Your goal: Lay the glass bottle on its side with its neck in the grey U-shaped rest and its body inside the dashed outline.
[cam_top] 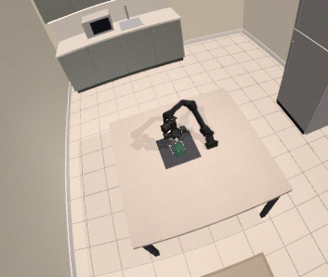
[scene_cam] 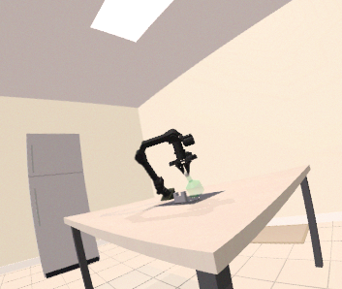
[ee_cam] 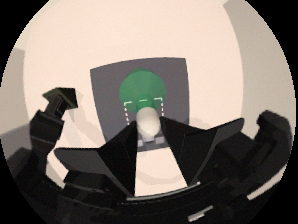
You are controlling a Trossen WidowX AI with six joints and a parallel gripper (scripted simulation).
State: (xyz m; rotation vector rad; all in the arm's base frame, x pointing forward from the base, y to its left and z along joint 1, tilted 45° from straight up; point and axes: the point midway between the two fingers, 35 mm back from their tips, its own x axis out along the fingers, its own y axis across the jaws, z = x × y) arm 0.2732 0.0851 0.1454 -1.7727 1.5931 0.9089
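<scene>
My gripper tip is 10 mm to the left of the dark grey mat and 150 mm above it. Also, from my gripper tip: green glass bottle (20 mm to the left, 40 mm below).
</scene>
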